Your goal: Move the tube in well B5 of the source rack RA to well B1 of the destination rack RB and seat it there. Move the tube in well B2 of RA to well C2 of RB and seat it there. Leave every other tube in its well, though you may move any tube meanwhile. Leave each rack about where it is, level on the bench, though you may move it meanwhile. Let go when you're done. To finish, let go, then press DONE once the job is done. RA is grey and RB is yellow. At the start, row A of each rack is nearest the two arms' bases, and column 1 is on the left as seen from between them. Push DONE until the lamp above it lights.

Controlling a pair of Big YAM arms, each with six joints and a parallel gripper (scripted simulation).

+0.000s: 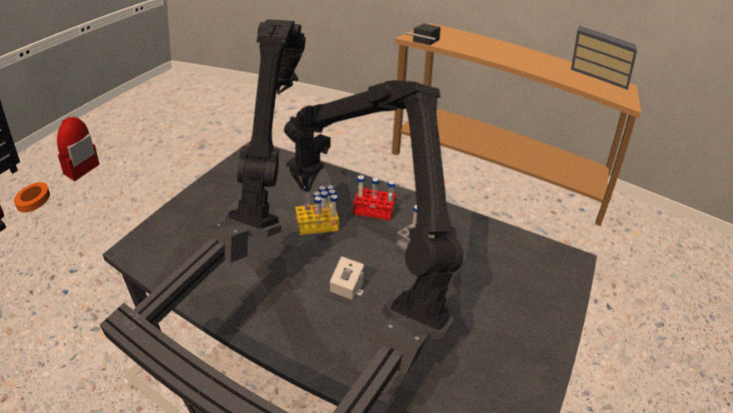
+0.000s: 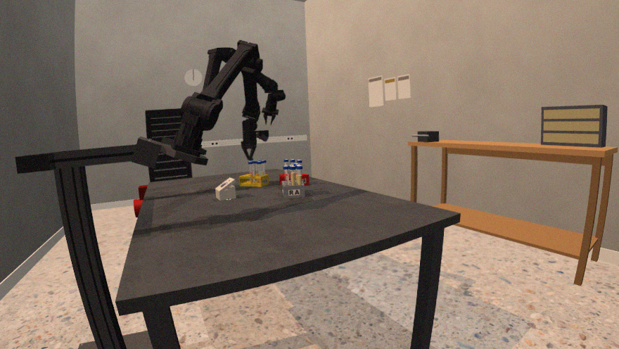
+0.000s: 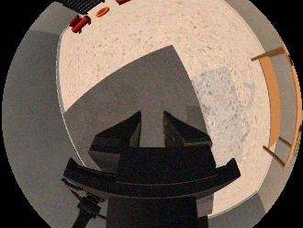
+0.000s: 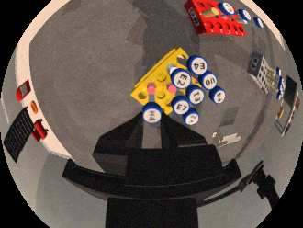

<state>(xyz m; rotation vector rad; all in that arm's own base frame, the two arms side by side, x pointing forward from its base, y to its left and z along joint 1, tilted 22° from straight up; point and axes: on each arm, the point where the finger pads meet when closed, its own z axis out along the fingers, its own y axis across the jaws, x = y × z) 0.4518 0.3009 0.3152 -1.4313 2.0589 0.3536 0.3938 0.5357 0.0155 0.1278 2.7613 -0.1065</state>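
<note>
The red rack lies 200 mm ahead of my right hand, 130 mm to the right of it and 110 mm below it.
</note>
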